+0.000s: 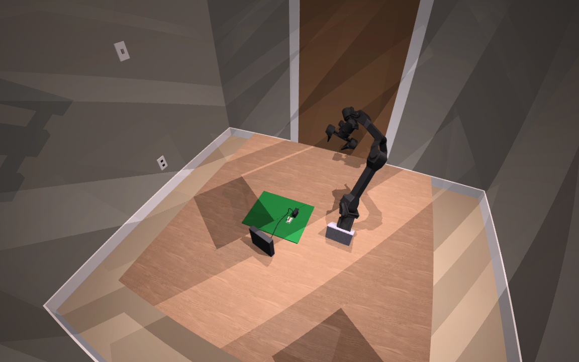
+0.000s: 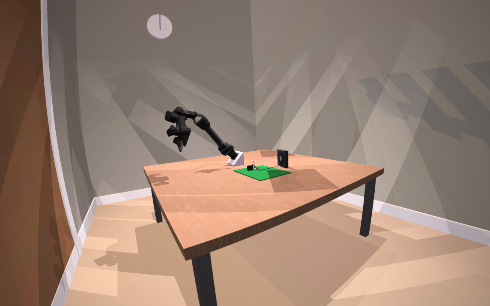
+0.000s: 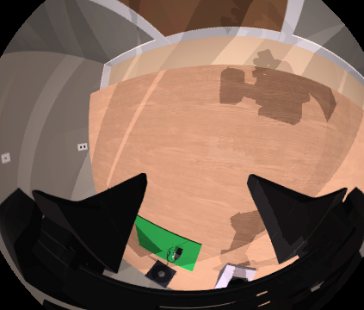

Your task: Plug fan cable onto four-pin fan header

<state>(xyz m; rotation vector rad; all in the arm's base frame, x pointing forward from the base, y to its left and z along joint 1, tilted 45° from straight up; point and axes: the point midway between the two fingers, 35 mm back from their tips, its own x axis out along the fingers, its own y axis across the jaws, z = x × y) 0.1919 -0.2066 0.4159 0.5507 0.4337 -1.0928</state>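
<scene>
The black plug is 5 cm ahead of my gripper tip, 42 cm to the left of it and 17 cm below it. Also, from my gripper tip: black fan (10 cm ahead, 65 cm to the left, 13 cm below); green board (13 cm ahead, 46 cm to the left, 20 cm below).
</scene>
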